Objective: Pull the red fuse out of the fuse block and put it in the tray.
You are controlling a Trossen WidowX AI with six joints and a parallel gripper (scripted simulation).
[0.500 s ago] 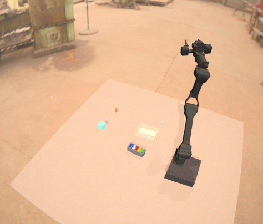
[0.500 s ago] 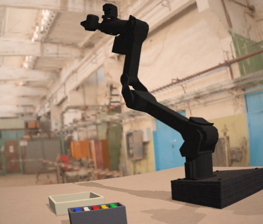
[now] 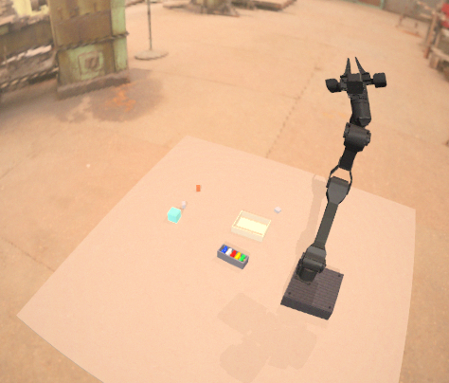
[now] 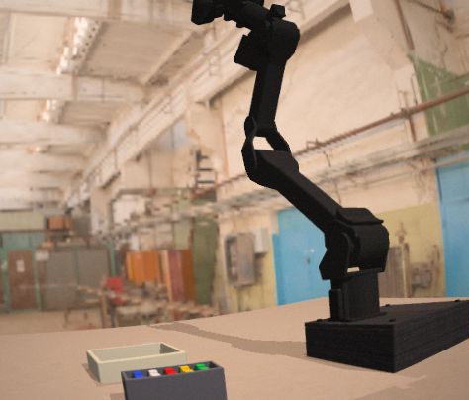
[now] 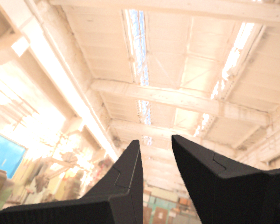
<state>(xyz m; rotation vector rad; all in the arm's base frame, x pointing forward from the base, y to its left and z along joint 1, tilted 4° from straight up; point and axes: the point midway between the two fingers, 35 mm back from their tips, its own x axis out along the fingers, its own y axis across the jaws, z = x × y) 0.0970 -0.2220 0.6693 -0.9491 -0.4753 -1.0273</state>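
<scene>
Right now my gripper tip is 710 mm above the red fuse, 320 mm to the right of it and 180 mm short of it. Also, from my gripper tip: cyan cube: 720 mm below, 490 mm ahead, 290 mm to the left; cream tray: 740 mm below, 210 mm ahead, 150 mm to the left; orange block: 730 mm below, 510 mm ahead, 90 mm to the left.
</scene>
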